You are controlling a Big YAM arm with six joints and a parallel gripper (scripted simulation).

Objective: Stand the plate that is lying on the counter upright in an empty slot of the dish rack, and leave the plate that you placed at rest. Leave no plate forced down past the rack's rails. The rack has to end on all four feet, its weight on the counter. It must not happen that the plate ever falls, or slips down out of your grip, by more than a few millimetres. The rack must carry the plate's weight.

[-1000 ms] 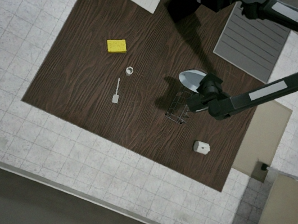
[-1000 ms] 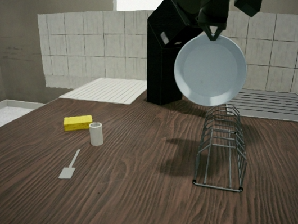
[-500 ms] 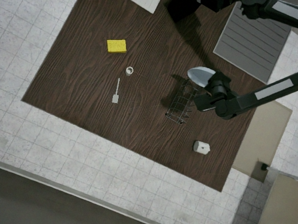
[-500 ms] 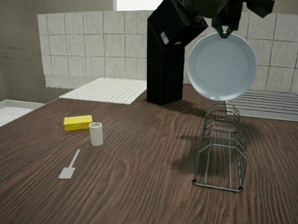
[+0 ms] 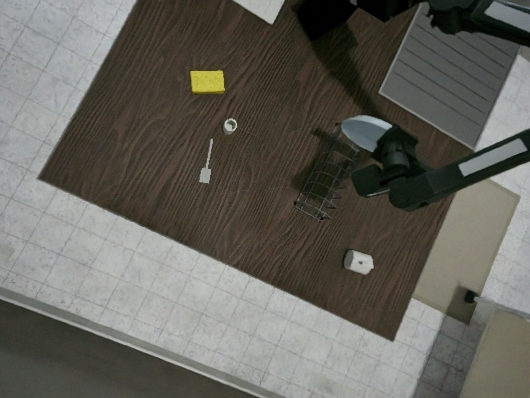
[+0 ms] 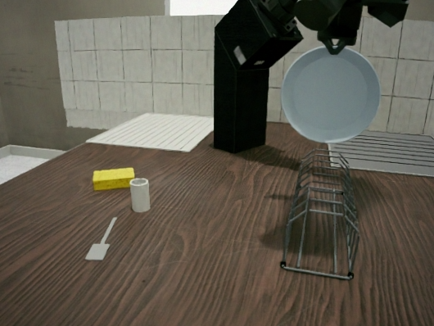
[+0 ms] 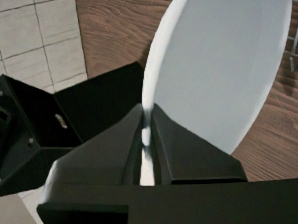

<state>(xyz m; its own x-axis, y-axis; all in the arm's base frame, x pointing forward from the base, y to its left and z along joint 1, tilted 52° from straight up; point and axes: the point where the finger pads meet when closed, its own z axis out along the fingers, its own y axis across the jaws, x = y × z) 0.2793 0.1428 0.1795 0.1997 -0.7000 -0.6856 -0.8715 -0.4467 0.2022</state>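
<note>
My hand is 1 cm past the plate and 9 cm above it. From my hand the other things lie so: white mat 33 cm behind, 71 cm to the right, 34 cm below; then grey draining board 56 cm behind, 13 cm to the left, 34 cm below; then white mug 26 cm ahead, 30 cm to the left, 30 cm below.
</note>
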